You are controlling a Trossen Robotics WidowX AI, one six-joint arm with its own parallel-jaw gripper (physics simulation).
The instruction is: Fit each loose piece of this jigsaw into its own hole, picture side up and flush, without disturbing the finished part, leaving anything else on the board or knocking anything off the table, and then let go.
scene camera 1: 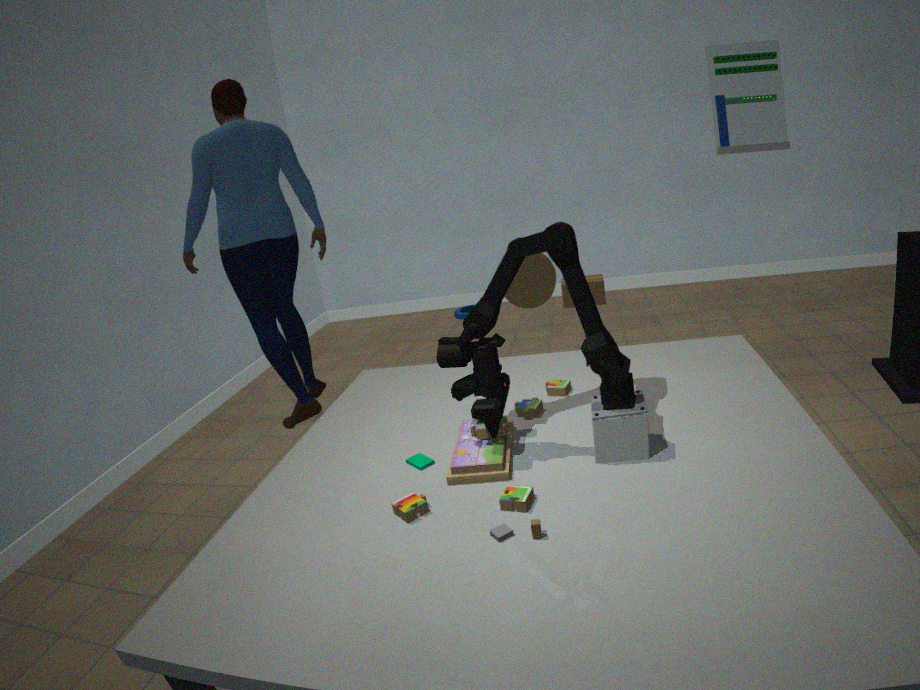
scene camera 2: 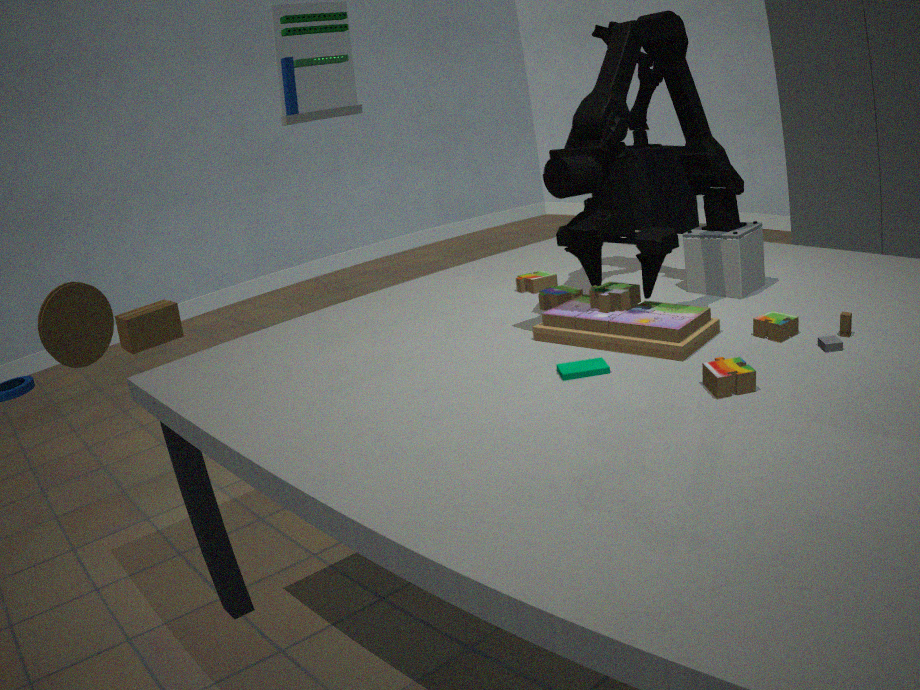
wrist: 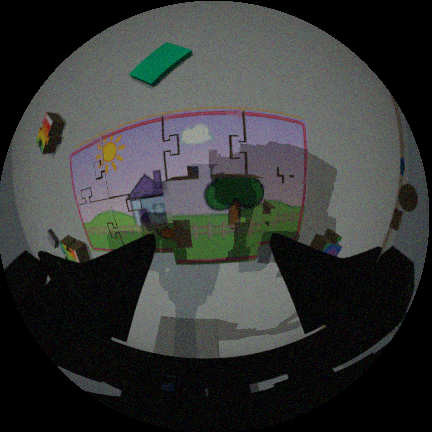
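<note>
The jigsaw board [scene camera 1: 479,479] [scene camera 2: 594,339] lies on the table. Its finished part [scene camera 1: 464,454] [scene camera 2: 653,317] [wrist: 115,175] shows a sun, a house and a cloud. A loose tree-and-fence piece [scene camera 1: 481,430] [scene camera 2: 615,297] [wrist: 215,227] is picture side up over the board's arm-side edge and stands well proud of its surface. Whether its underside is partly in a hole is hidden. My gripper [scene camera 1: 486,427] [scene camera 2: 622,291] [wrist: 213,239] is open and empty, low over the board, pointing down. Its fingertips are spread wider than the piece, near its two ends; contact cannot be told.
Rainbow-coloured blocks lie off the board: one red-yellow [scene camera 1: 410,507] [scene camera 2: 719,382] [wrist: 48,132], one green-orange [scene camera 1: 517,499] [scene camera 2: 775,326], one purple-green [scene camera 1: 529,408] [scene camera 2: 555,298], one farther back [scene camera 1: 558,387] [scene camera 2: 535,282]. A green tile [scene camera 1: 419,461] [scene camera 2: 583,368] [wrist: 161,63], grey tile [scene camera 1: 501,532] [scene camera 2: 830,343] and small wooden block [scene camera 1: 535,528] [scene camera 2: 845,324] lie nearby.
</note>
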